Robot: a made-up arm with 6 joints.
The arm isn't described. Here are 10 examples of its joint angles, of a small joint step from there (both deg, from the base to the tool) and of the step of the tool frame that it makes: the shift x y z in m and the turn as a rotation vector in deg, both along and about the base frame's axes.
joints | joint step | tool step
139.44 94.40 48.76 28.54 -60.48 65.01 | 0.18 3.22 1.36 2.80 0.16 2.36 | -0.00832 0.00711 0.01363 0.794 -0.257 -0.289
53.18 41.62 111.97 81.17 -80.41 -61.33 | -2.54 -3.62 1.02 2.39 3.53 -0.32 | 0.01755 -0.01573 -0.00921 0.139 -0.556 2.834
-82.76 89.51 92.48 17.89 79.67 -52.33 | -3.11 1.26 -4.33 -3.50 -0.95 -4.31 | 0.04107 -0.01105 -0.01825 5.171 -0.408 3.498
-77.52 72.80 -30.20 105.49 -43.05 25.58 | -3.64 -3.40 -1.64 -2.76 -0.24 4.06 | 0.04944 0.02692 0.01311 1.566 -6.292 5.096
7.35 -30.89 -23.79 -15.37 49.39 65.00 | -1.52 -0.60 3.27 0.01 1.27 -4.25 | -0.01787 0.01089 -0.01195 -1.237 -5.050 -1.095
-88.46 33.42 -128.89 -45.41 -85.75 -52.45 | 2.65 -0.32 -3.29 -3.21 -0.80 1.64 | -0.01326 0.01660 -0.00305 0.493 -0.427 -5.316
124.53 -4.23 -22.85 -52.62 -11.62 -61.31 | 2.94 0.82 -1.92 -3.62 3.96 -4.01 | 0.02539 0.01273 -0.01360 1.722 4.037 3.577
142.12 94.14 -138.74 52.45 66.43 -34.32 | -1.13 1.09 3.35 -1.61 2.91 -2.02 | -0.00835 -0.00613 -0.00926 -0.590 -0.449 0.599
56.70 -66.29 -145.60 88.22 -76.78 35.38 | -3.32 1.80 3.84 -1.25 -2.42 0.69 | -0.04147 -0.00521 -0.01034 0.903 -6.271 3.738
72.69 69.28 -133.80 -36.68 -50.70 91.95 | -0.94 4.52 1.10 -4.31 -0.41 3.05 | 0.01623 -0.00353 -0.03222 4.041 3.772 3.426
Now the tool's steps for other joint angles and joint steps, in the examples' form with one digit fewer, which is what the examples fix.
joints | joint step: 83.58 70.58 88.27 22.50 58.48 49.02 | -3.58 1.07 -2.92 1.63 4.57 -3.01
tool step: 0.0009 -0.0423 0.0250 -8.25 1.30 7.59
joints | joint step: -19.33 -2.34 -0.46 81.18 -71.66 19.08 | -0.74 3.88 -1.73 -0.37 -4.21 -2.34
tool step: -0.0062 -0.0320 -0.0065 1.52 -2.60 5.08
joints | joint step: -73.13 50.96 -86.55 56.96 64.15 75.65 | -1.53 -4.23 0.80 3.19 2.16 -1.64
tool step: -0.0018 0.0183 -0.0262 6.39 0.04 -1.42
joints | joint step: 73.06 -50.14 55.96 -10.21 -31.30 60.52 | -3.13 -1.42 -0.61 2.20 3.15 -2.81
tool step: -0.0080 0.0080 0.0196 4.03 2.72 -0.33
